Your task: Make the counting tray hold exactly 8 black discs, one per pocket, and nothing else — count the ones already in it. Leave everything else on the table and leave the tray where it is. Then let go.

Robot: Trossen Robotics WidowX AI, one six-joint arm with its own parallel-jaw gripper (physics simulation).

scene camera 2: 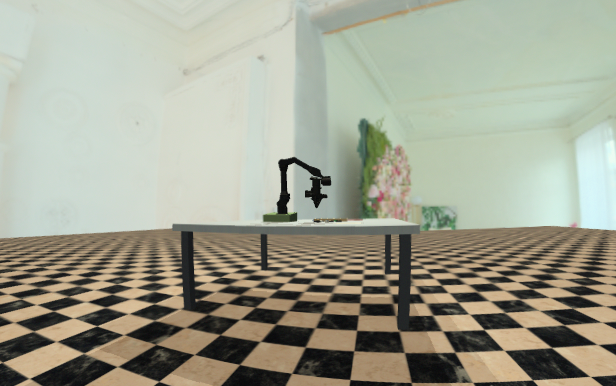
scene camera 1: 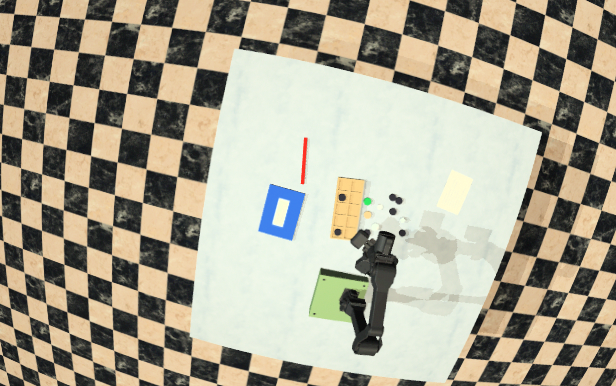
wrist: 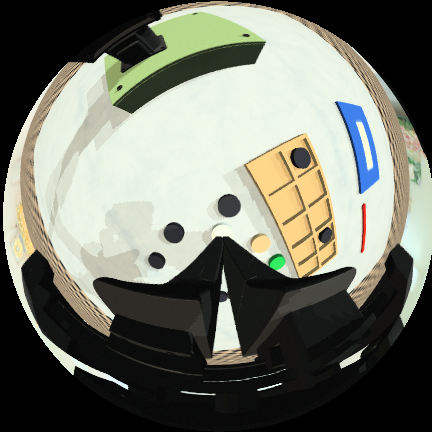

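The tan counting tray [scene camera 1: 354, 198] [wrist: 286, 200] holds two black discs, one [scene camera 1: 342, 197] [wrist: 325, 234] toward its far end and one [scene camera 1: 338, 232] [wrist: 300, 158] in a corner pocket at its near end; its other visible pockets look empty. A loose black disc [scene camera 1: 366, 233] [wrist: 229, 205] lies beside the tray's near end. Several more lie to the right, among them one [scene camera 1: 402, 233] and a touching pair [scene camera 1: 392, 197] [scene camera 1: 398, 200]. My gripper [scene camera 2: 316, 206] [wrist: 221, 241] is shut and empty, above the table; its fingertips overlap a white disc in the wrist view. Its fingers hide some discs there.
A green disc [scene camera 1: 367, 201] [wrist: 277, 262], a tan disc [scene camera 1: 368, 215] [wrist: 260, 243] and a white disc [scene camera 1: 375, 227] [wrist: 220, 230] lie beside the tray. A blue frame [scene camera 1: 266, 220] [wrist: 353, 133], red bar [scene camera 1: 304, 161] [wrist: 364, 228], cream card [scene camera 1: 455, 192] and green base block [scene camera 1: 329, 296] [wrist: 200, 37] are around.
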